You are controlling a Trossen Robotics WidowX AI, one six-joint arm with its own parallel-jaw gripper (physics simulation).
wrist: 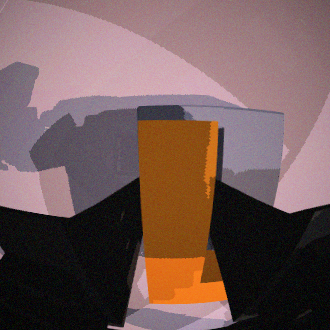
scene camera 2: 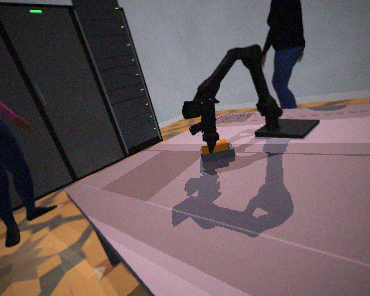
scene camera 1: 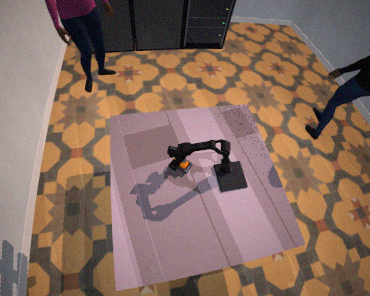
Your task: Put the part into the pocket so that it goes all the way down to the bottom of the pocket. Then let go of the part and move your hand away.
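Places are measured from the arm's base along level axes (x down, y left, z ahead), in millimetres.
Pixels of known places: gripper, fingertip midpoint: (wrist: 173,182) (scene camera 2: 210,152) (scene camera 1: 177,163); arm's base at its link origin: (scene camera 2: 272,127) (scene camera 1: 224,169).
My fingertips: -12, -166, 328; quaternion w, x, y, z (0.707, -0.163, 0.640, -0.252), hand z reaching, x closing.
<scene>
For each thing: its top centre in the pictures, then the offset to it from my fingertips, as dx, dy, dz. Level surfaces: height alone.
- orange part at its top centre: (wrist: 206,245) (scene camera 2: 213,143) (scene camera 1: 180,161) -31, +8, -25
- grey block with the pocket, top centre: (wrist: 212,221) (scene camera 2: 216,148) (scene camera 1: 181,162) -1, +8, -36
- pale pink table at its surface level: dx +36
The orange part (scene camera 1: 184,165) (scene camera 2: 218,148) (wrist: 176,190) is held between the two black fingers of my gripper (scene camera 1: 178,161) (scene camera 2: 211,149) (wrist: 173,182), which is shut on it. The grey block with the pocket (scene camera 1: 187,171) (scene camera 2: 220,156) (wrist: 250,145) lies on the table beneath the part. In the wrist view the part covers most of the pocket, and a narrow dark strip of the opening shows along its right side. In the second scene view orange stands above the block's rim. The part's lower end and the pocket floor are hidden, so I cannot tell how deep it sits.
The arm's black base plate (scene camera 1: 231,180) (scene camera 2: 287,129) stands on the pale pink table (scene camera 1: 150,250) (scene camera 2: 310,200), to the right of the block in both scene views. The arm arches between them. Shadows cross the table. Two people and dark cabinets (scene camera 1: 157,25) (scene camera 2: 45,90) stand beyond the table.
</scene>
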